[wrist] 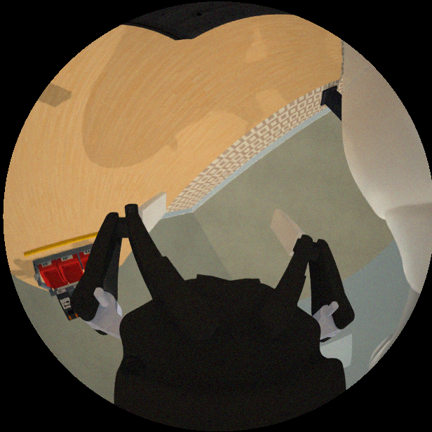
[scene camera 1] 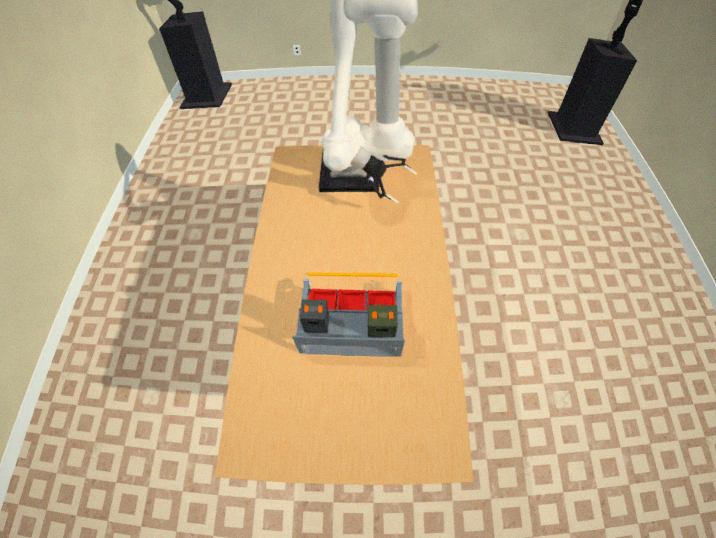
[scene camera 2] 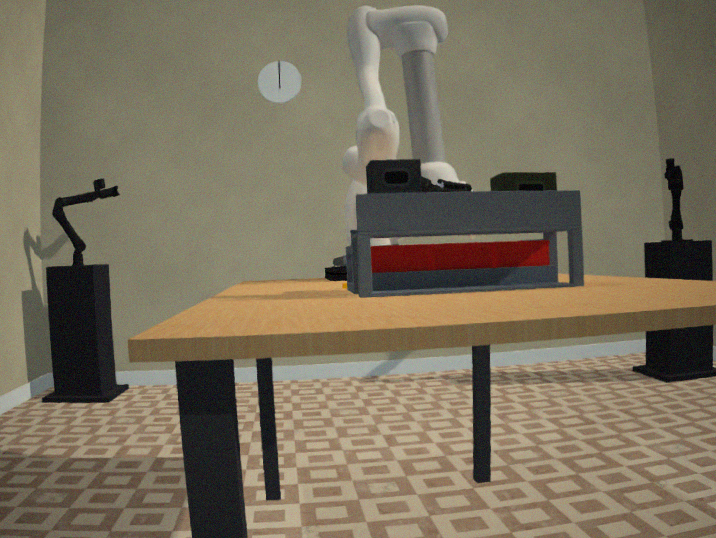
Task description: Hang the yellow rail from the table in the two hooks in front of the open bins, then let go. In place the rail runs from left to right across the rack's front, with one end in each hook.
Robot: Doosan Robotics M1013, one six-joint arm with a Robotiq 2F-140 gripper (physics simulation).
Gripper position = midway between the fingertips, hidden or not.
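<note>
I can see my gripper (scene camera 1: 407, 187), and the wrist view has my gripper (wrist: 220, 209) in it too.
</note>
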